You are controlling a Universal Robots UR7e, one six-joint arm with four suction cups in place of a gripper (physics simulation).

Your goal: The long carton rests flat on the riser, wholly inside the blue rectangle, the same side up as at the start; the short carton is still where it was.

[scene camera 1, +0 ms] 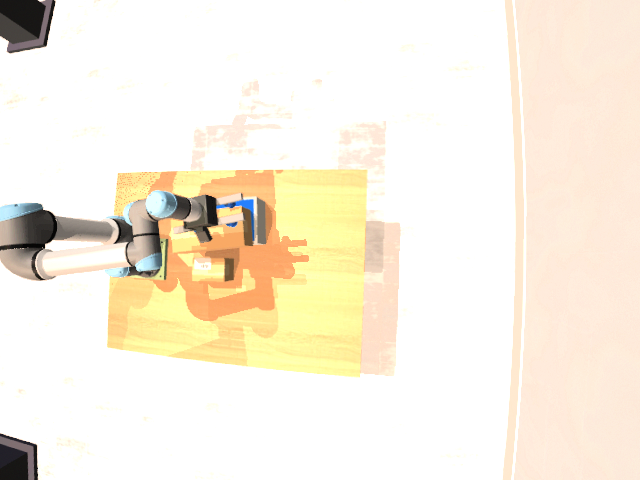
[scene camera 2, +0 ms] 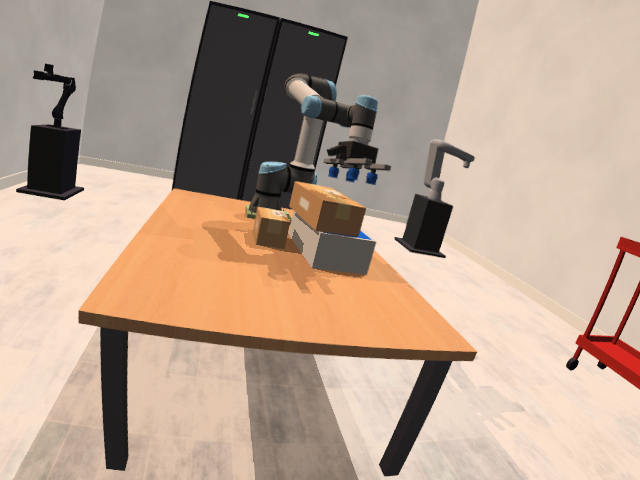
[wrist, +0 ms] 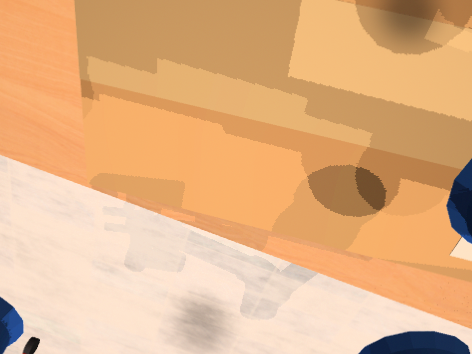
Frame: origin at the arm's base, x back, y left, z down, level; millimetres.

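Seen in the pictures: hand, tool point: [scene camera 2: 351,180] [wrist: 196,265].
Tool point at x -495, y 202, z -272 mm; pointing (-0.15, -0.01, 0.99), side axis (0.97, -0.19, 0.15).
Pixels of each thing's top centre, then the offset from my tool point to it. "pt": a spot on its surface instead. Level surfaces: height alone.
- long carton, top centre: [scene camera 2: 327,193] [scene camera 1: 206,229] dx +79, dy -46, dz +71 mm
- grey-white riser, top centre: [scene camera 2: 332,221] [scene camera 1: 217,222] dx +84, dy -3, dz +171 mm
- blue rectangle, surface spot: [scene camera 2: 367,235] pt dx -23, dy +101, dz +172 mm
- short carton, top centre: [scene camera 2: 273,214] [scene camera 1: 208,269] dx +124, dy -213, dz +191 mm
- table, surface height: dz +291 mm
The long carton [scene camera 1: 227,236] [scene camera 2: 341,219] [wrist: 195,165] is a brown taped box, lying on top of the grey-white riser [scene camera 1: 261,227] [scene camera 2: 343,254]. The blue rectangle [scene camera 1: 250,204] [scene camera 2: 367,235] shows beside its far long side and right end in scene camera 1. No blue shows along its side toward the short carton, where it reaches the riser's edge; whether it is wholly inside cannot be told. The short carton [scene camera 1: 210,269] [scene camera 2: 272,229] stands on the table beside the riser. My suction gripper [scene camera 1: 212,214] [scene camera 2: 352,174] is off, its blue cups apart above the long carton.
The table [scene camera 1: 320,268] [scene camera 2: 232,304] carries the riser, both cartons and the arm's base. Tall black cabinets [scene camera 2: 227,98] stand behind it. A red cart [scene camera 2: 610,356], a black pedestal with an arm [scene camera 2: 54,160] and another pedestal [scene camera 2: 428,222] stand apart from the table.
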